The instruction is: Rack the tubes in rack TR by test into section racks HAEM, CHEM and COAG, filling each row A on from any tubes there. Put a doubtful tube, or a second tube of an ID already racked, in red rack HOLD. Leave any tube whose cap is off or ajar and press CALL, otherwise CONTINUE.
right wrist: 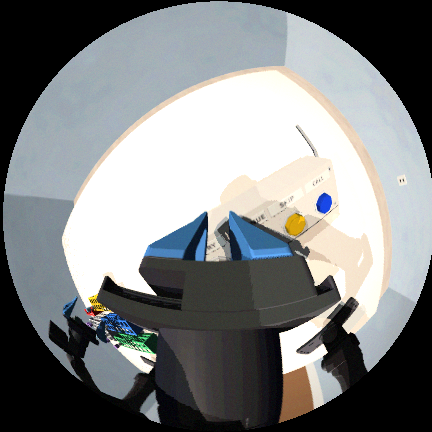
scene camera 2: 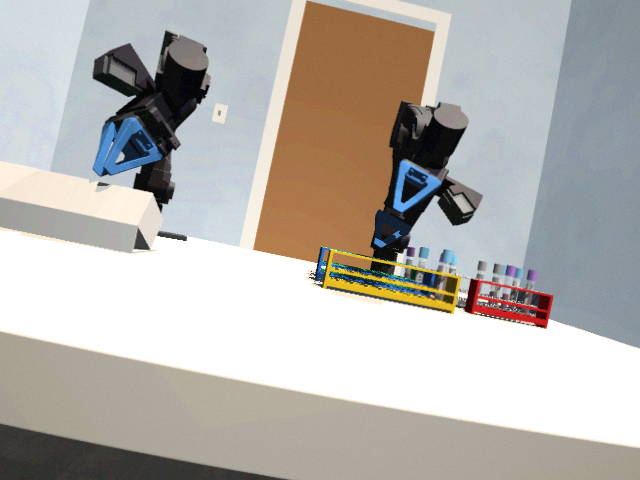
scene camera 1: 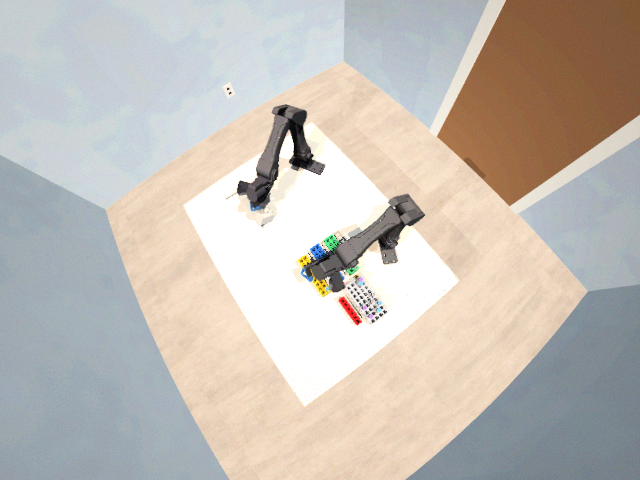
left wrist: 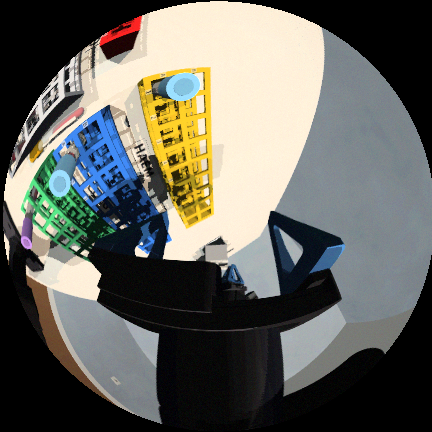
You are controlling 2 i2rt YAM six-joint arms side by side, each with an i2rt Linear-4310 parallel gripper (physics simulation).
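Frame: origin at the left arm's base, x left, y back, z up, level; metres.
Where they show: left gripper, between the fingertips: [right wrist: 90,308] [scene camera 2: 386,229] [scene camera 1: 309,269] [left wrist: 218,216]; right gripper, between the fingertips: [right wrist: 217,216] [scene camera 2: 101,172] [scene camera 1: 252,209] [left wrist: 231,264]; left arm's base, origin of its link: [scene camera 1: 386,243]; right arm's base, origin of its link: [right wrist: 328,328] [scene camera 1: 307,164].
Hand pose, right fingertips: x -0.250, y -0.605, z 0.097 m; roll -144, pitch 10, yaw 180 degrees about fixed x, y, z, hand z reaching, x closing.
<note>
Each offset is from my right fingertips to the top centre of the thing. "spot": to the spot under its first point.
My left gripper [scene camera 1: 306,274] [scene camera 2: 390,226] [left wrist: 218,216] is open and empty above the section racks. The yellow rack {dx +0.351, dy +0.245, dz -0.039 m} [scene camera 2: 392,298] [left wrist: 210,150] holds a light-blue-capped tube {dx +0.424, dy +0.293, dz -0.002 m} [left wrist: 183,86] at its far end. Another light-blue-capped tube {dx +0.379, dy +0.356, dz -0.002 m} [left wrist: 60,183] leans in view from the blue rack's near corner. A purple-capped tube [left wrist: 26,240] stands at the green rack {spot: dx +0.211, dy +0.342, dz -0.040 m} [scene camera 1: 330,241]. White rack TR [left wrist: 75,92] holds several capped tubes; IDs are unreadable. Red rack HOLD [scene camera 1: 349,310] [scene camera 2: 509,311] [left wrist: 120,47] stands beside it. My right gripper [scene camera 2: 100,173] [right wrist: 217,216] is nearly closed, empty, above the button box {dx -0.050, dy +0.002, dz -0.013 m} [scene camera 2: 77,211].
The box carries a blue button {dx -0.126, dy -0.017, dz -0.022 m} [right wrist: 324,203] under CALL and a yellow button {dx -0.083, dy +0.008, dz -0.022 m} [right wrist: 295,224] under SKIP; my right fingers partly hide its other labels. A pinkish-red rod {spot: dx +0.402, dy +0.379, dz -0.084 m} [left wrist: 67,119] lies between the white and blue racks. The left arm hangs over the section racks.
</note>
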